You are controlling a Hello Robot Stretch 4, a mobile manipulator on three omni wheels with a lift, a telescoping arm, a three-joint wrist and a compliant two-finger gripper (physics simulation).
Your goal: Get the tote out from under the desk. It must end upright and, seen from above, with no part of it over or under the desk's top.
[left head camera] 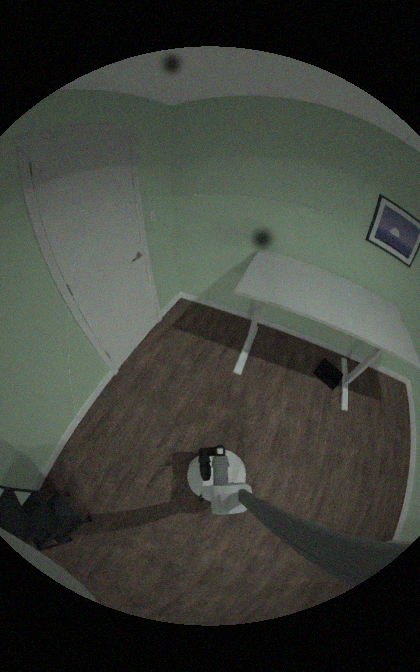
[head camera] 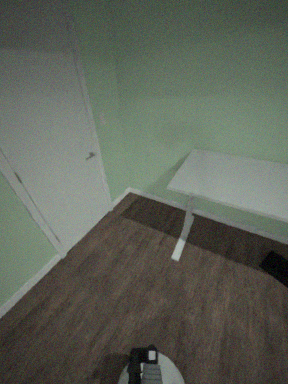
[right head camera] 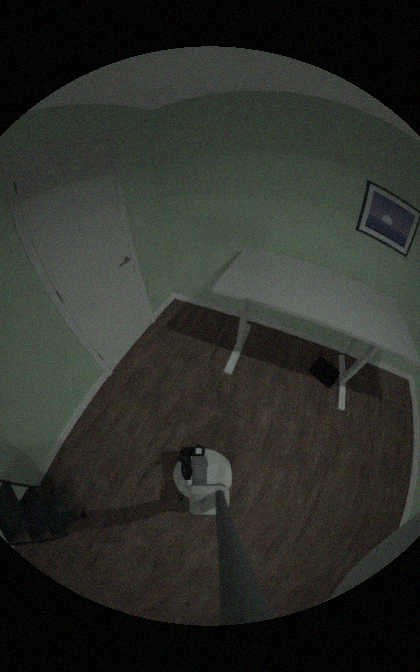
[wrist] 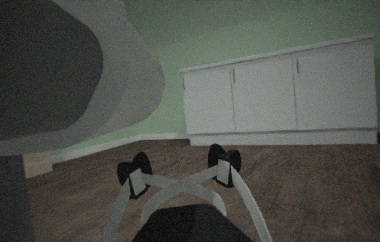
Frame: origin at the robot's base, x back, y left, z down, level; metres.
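Where they show: gripper, fingertip midpoint: (left head camera: 208, 501) (wrist: 179, 161).
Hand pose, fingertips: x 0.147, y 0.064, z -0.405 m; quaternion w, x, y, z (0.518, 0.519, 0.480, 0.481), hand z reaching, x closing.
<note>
Each offset is from my fingertips to the top centre of the thing. "spot": to the spot under its first point. Level surfaces: height alone.
The tote {dx -0.966, dy -1.333, dz +0.332 m} (head camera: 276, 267) (left head camera: 328, 373) (right head camera: 324, 372) is a black box on the floor at the right end of the white desk {dz -0.518 m} (head camera: 240, 175) (left head camera: 320, 300) (right head camera: 310, 297), just left of its right leg. It lies near the edge of the desk's shadow; whether it stands upright is too dark to tell. My gripper (wrist: 179, 161) is open and empty in the wrist view, its two dark fingertips wide apart above the floor. It is far from the tote and faces white cabinets. The tote does not show in the wrist view.
The desk's left leg {spot: dx -1.344, dy -0.439, dz +0.373 m} (head camera: 184, 235) (left head camera: 246, 347) (right head camera: 238, 348) has a foot reaching forward on the floor. Its right leg foot (left head camera: 344, 397) (right head camera: 342, 395) stands beside the tote. A dark chair (left head camera: 45, 517) (right head camera: 40, 512) is at the lower left. White cabinets (wrist: 265, 95) line a wall. A closed door (head camera: 55, 140) is at the left.
</note>
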